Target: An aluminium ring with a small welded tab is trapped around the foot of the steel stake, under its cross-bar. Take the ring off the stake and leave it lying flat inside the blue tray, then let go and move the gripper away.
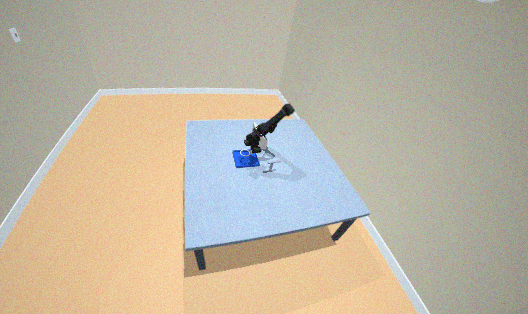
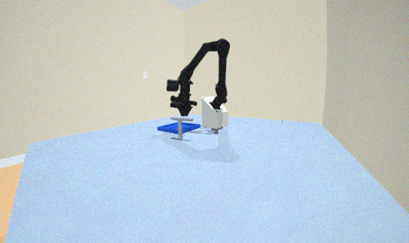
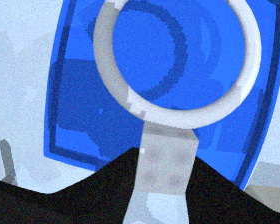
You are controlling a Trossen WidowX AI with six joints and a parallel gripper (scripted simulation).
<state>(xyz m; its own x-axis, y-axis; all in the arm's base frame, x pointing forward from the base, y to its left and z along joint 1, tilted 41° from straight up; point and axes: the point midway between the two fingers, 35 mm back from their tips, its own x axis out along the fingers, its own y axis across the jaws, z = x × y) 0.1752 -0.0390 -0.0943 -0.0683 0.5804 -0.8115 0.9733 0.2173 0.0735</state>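
Now: gripper tip 5 cm to the left of the aluminium ring and 1 cm short of it. Also, from my gripper tip: blue tray: 6 cm below, 5 cm to the right, 1 cm ahead.
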